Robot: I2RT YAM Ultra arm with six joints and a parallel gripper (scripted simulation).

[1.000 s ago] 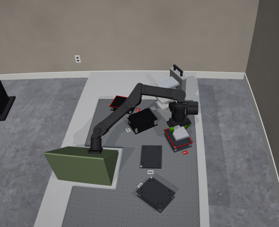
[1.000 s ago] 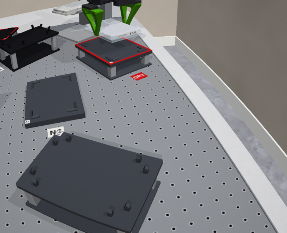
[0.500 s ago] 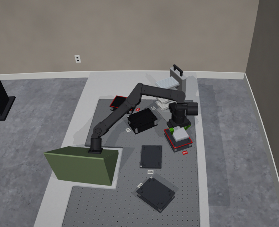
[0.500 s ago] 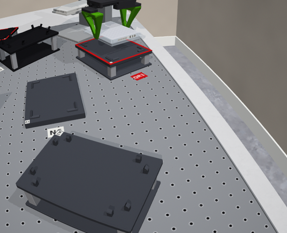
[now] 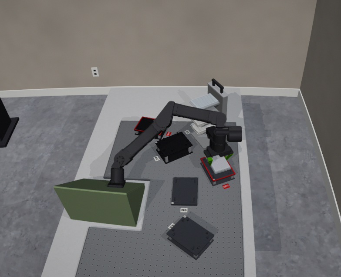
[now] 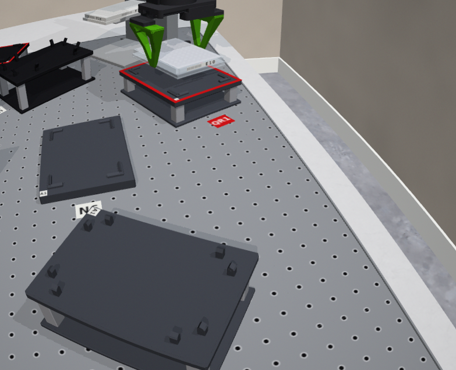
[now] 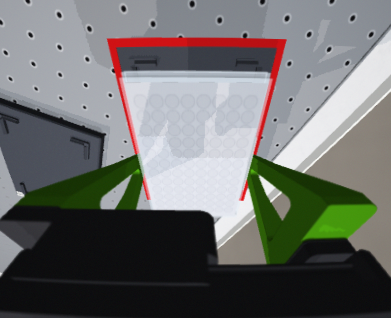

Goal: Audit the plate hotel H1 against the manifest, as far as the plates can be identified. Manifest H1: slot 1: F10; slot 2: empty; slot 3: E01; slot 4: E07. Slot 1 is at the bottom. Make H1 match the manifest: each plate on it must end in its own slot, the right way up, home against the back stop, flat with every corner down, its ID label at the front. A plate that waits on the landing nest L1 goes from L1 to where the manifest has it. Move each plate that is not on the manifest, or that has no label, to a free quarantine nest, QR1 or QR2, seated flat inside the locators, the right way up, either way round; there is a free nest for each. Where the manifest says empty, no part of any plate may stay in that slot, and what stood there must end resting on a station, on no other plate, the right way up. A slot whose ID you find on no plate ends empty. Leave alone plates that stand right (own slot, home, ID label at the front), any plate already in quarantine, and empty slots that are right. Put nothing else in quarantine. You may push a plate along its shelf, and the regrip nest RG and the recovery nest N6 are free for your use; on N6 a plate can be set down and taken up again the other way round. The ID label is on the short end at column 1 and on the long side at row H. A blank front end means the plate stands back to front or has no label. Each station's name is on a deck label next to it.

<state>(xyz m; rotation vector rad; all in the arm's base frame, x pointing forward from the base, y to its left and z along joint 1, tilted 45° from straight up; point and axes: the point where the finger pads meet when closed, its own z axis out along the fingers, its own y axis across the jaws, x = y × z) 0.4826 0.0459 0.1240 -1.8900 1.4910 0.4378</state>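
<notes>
Now: hand 4 cm above the red-rimmed nest QR1. Round my hand: flat N6 pad: 17 cm behind, 12 cm to the right, 7 cm below; then clear well plate: right at my hand; then red QR1 label: 10 cm to the right, 7 cm below, 3 cm ahead.
</notes>
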